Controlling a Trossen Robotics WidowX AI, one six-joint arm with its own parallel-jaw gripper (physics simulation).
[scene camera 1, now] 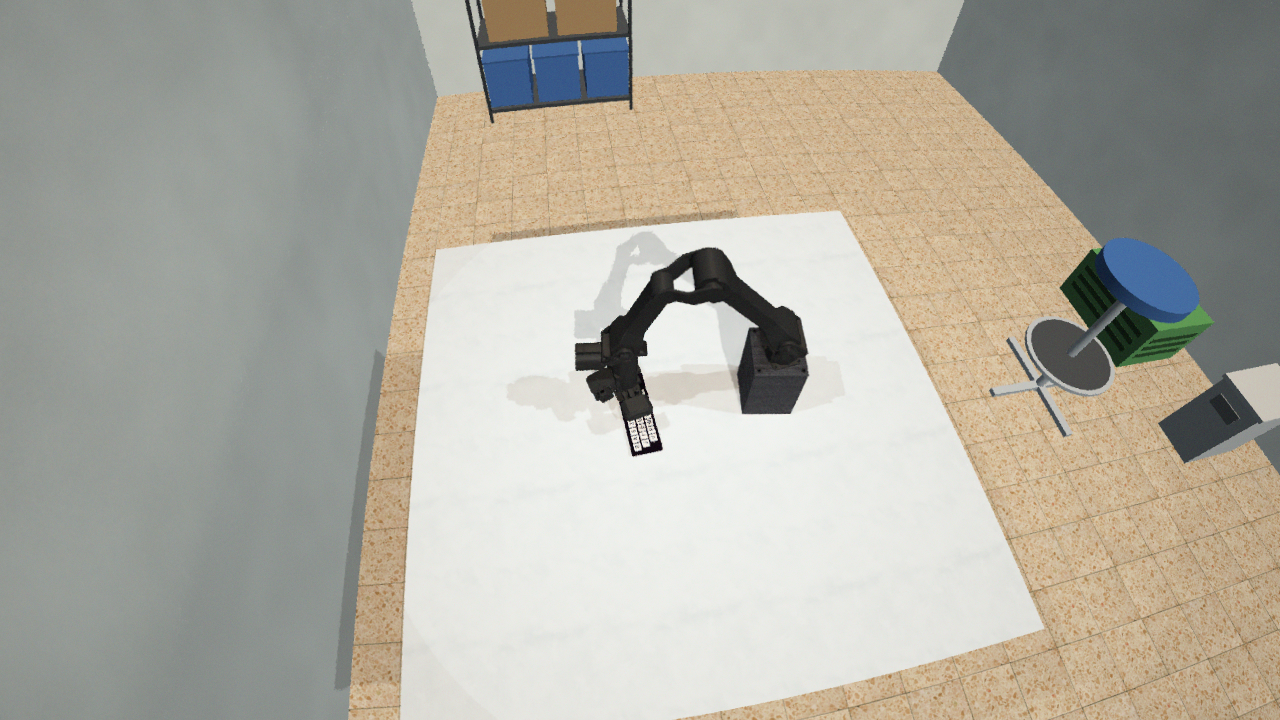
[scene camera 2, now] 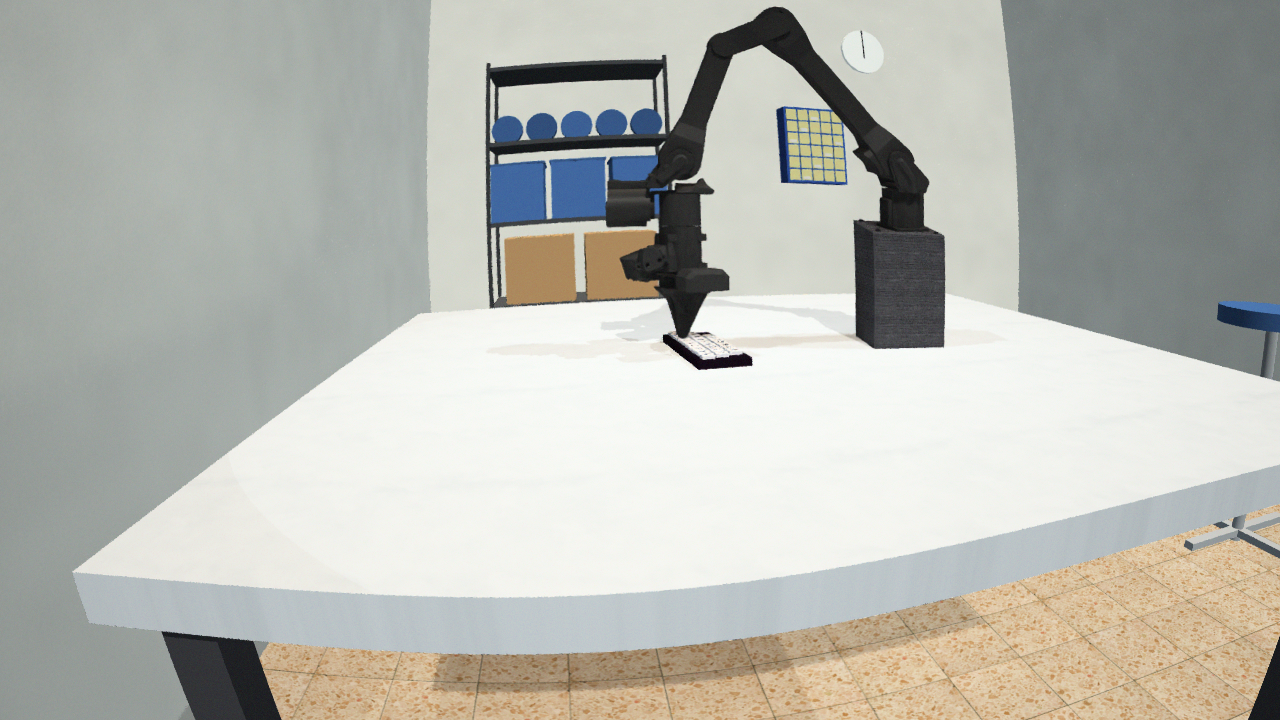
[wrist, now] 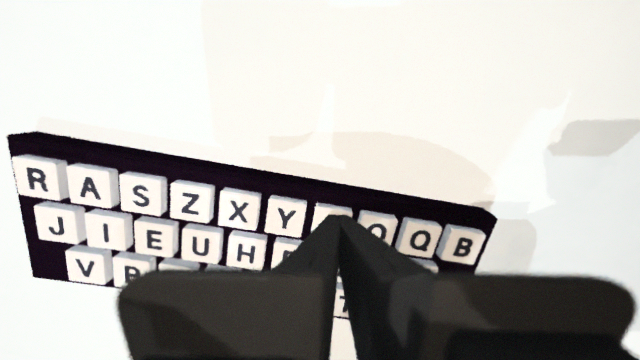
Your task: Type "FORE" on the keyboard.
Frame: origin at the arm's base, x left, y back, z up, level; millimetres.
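Seen in the pictures: gripper, fingertip midpoint: (scene camera 1: 625, 400) (scene camera 2: 682, 337) (wrist: 336, 224); arm's base, origin of the base link: (scene camera 1: 781, 354) (scene camera 2: 903, 228).
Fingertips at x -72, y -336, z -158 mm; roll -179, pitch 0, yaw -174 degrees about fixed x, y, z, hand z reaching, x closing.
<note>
Offsets run from my fingertips to a thing's top centre. Level surfaces: height alone.
The dark keyboard {dx +33, dy +20, dz -1 mm} (scene camera 1: 647, 451) (scene camera 2: 726, 361) (wrist: 240, 179) with white keys lies flat on the white table. My gripper (scene camera 2: 683, 334) (wrist: 336, 224) is shut and empty, pointing down, with its tips over the top-row F key {dx +2, dy +2, dz -1 mm} (wrist: 332, 211) between Y and O. The tips cover that key's letter. Whether they touch it I cannot tell. In the wrist view the O key {dx -18, dy +3, dz -1 mm} (wrist: 377, 225) is partly covered, just right of the tips. The R key {dx +123, dy -4, dz -1 mm} (wrist: 40, 177) is at the far left of the top row. The E key {dx +79, dy +18, dz -1 mm} (wrist: 156, 237) is in the middle row. The fingers hide several lower keys.
The arm's dark base block (scene camera 1: 771, 385) (scene camera 2: 899, 286) stands on the table {dz -17 mm} (scene camera 1: 716, 573) (scene camera 2: 537, 465) to the right of the keyboard. A shelf rack (scene camera 2: 577, 71), a stool (scene camera 1: 1145, 277) and a green crate (scene camera 1: 1172, 340) stand away from the table.
</note>
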